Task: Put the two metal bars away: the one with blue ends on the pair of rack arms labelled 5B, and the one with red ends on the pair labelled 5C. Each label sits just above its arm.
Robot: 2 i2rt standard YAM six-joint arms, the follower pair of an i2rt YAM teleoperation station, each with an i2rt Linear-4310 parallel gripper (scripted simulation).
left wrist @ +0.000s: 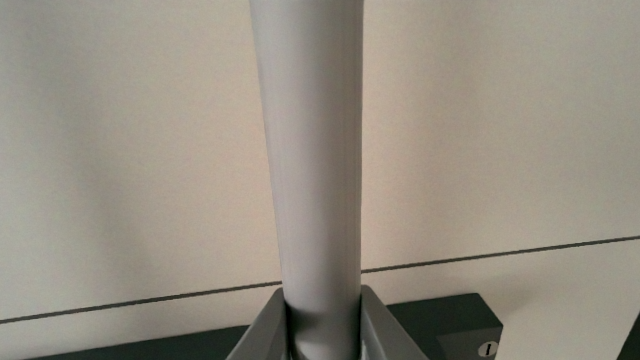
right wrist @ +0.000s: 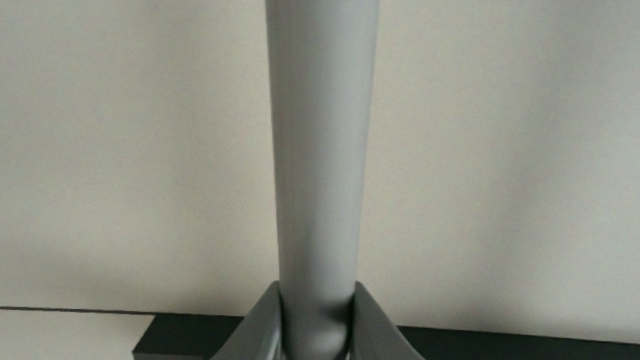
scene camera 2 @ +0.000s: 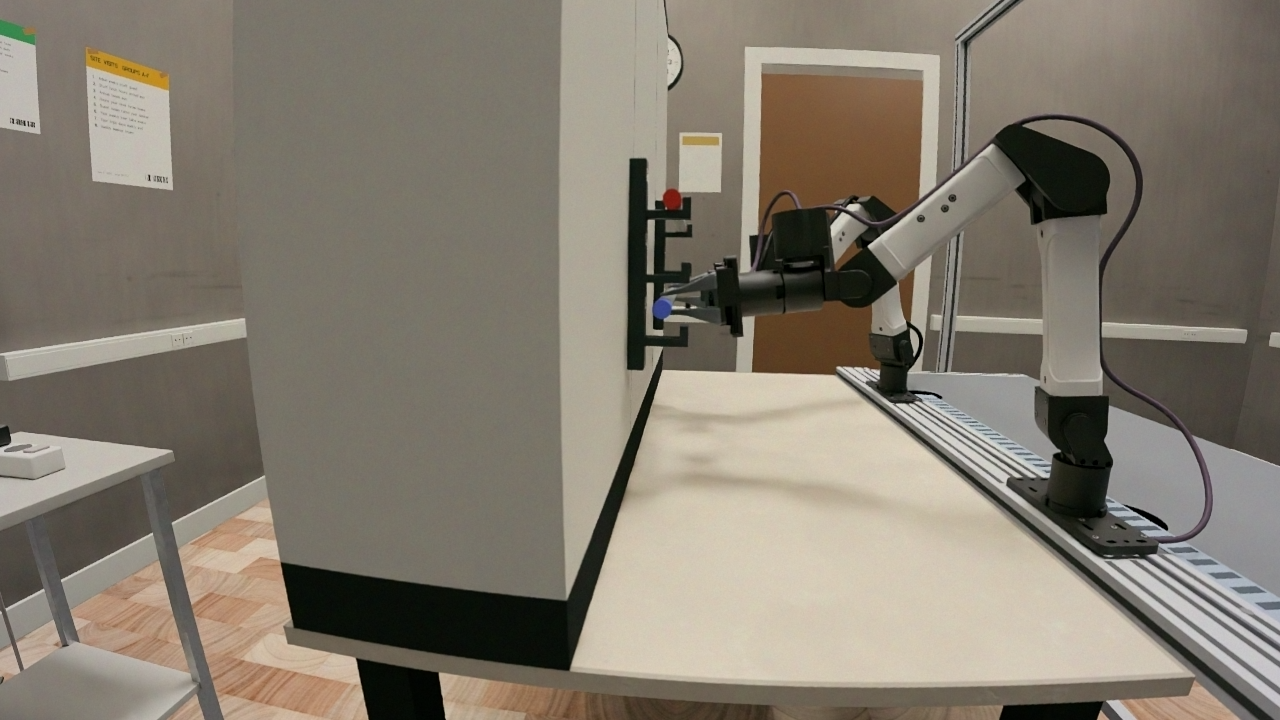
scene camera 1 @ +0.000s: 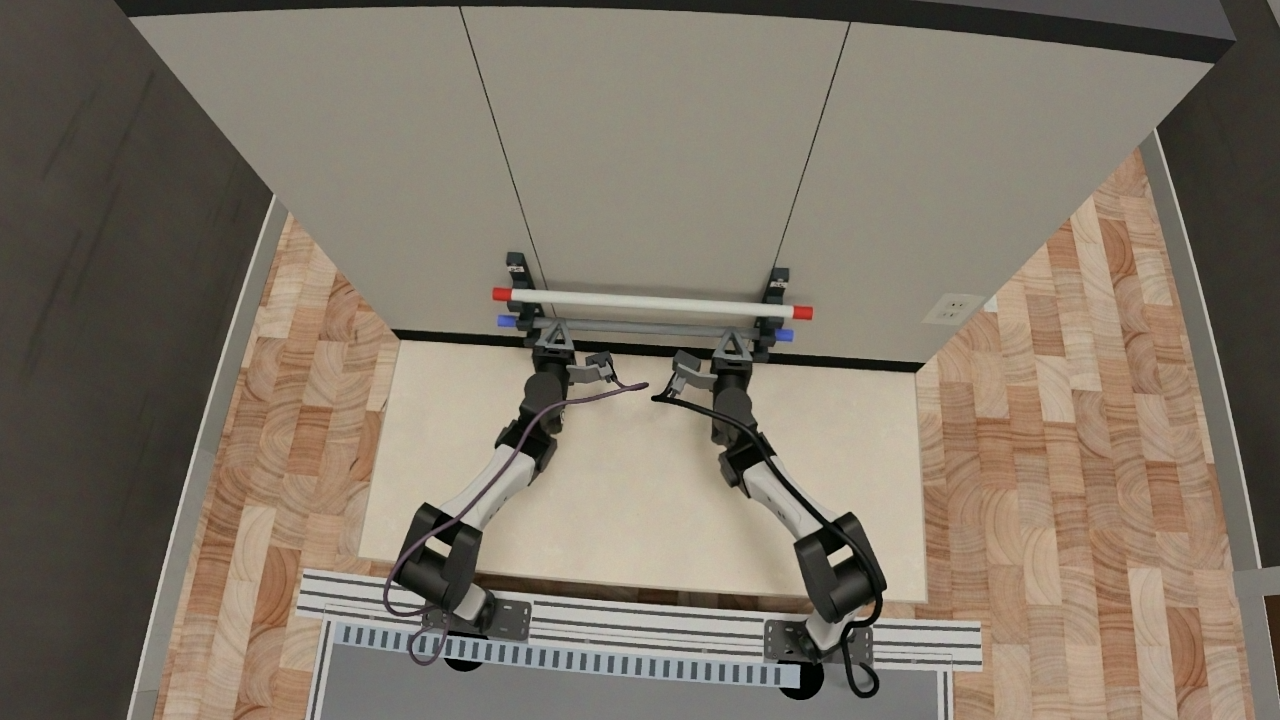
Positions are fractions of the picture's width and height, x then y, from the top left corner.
Labels:
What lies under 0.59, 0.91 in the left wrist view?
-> My left gripper.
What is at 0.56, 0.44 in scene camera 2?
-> My left gripper.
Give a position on a blue-ended bar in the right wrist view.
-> At 0.50, 0.19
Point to a blue-ended bar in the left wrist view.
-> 0.49, 0.19

